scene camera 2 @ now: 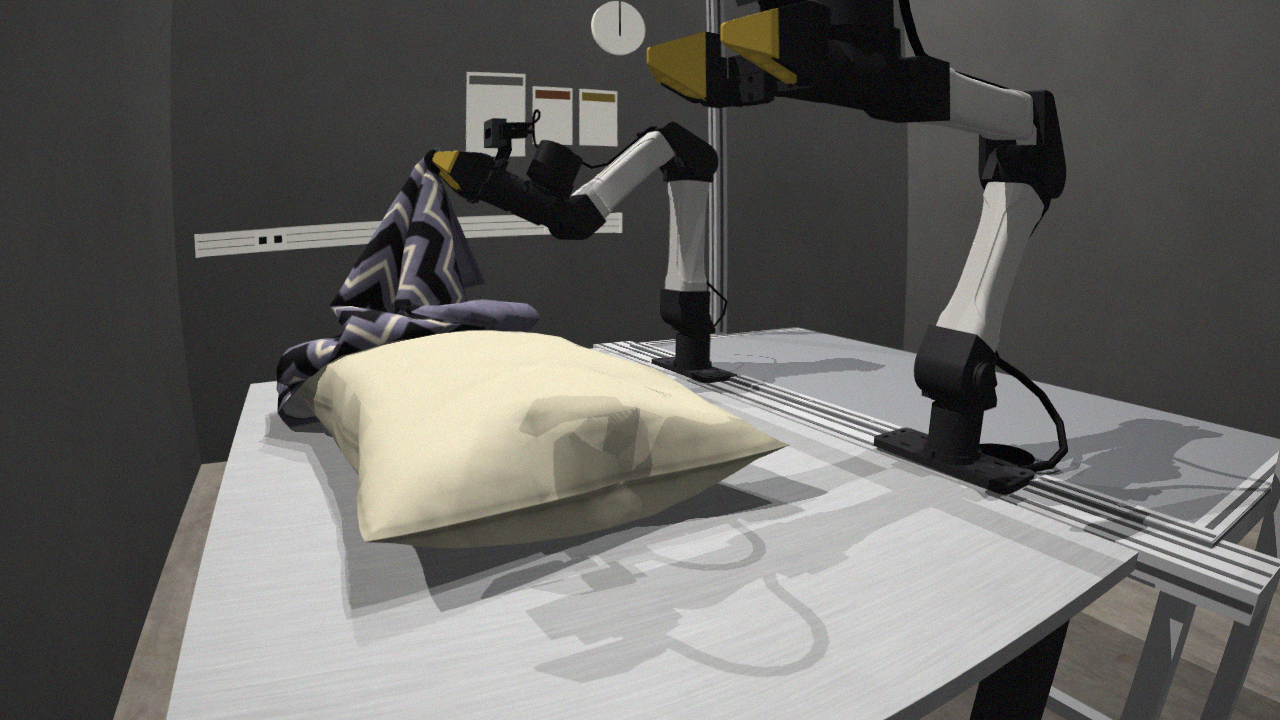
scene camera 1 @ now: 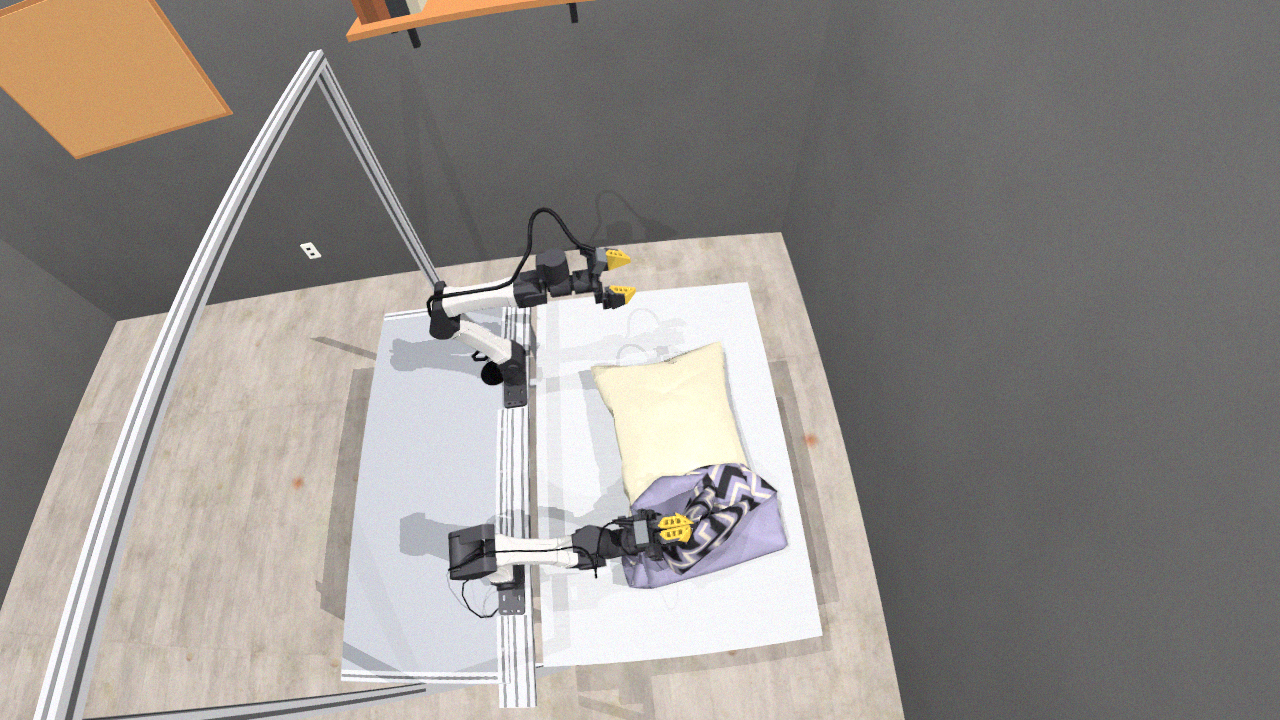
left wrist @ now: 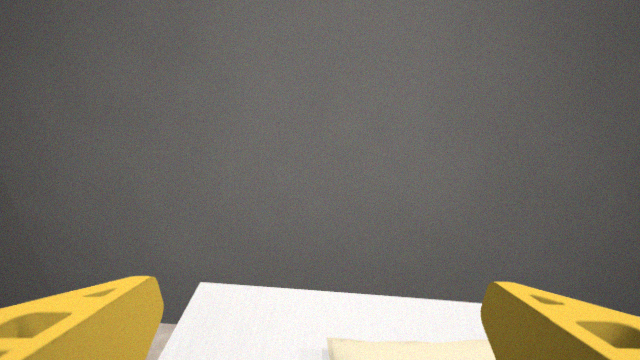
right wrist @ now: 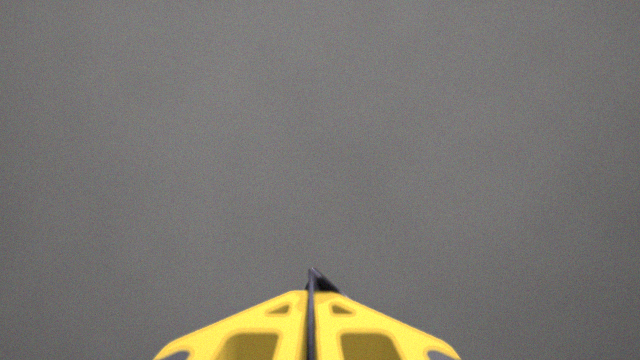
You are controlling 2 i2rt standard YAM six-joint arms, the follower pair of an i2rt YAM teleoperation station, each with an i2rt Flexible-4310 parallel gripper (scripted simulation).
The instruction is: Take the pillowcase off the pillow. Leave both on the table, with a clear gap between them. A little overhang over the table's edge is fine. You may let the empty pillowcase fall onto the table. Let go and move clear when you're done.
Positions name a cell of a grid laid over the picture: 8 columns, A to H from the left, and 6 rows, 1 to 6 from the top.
Scene:
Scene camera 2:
my left gripper: E1
my right gripper: C2
zigzag pillowcase: C3
cream pillow: C4
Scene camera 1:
my left gripper: D3
my right gripper: E5
zigzag pillowcase: E5
cream pillow: E4
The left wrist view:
my left gripper: E5
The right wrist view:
my right gripper: D6

